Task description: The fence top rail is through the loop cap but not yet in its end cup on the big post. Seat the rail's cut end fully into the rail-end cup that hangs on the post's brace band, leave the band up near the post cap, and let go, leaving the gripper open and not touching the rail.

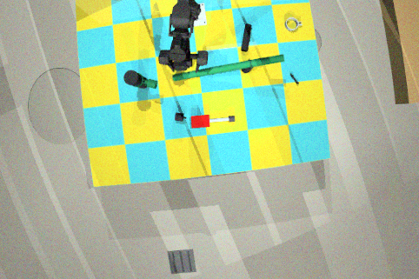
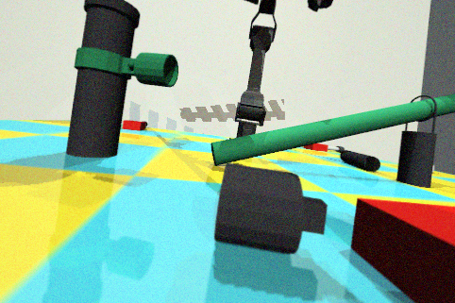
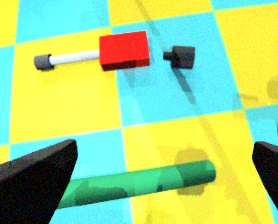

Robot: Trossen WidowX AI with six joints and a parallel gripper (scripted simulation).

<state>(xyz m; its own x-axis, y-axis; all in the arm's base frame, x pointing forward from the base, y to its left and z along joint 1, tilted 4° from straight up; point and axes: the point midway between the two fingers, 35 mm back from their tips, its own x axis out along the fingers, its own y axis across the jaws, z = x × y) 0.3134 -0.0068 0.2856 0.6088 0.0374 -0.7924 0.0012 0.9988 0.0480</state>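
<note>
Right now the green rail-end cup is 4 cm ahead of my gripper tip, 18 cm to the right of it and 13 cm below it. From my gripper tip the other things lie so: dark plug-shaped part: 19 cm ahead, 3 cm to the right, 23 cm below.
</note>
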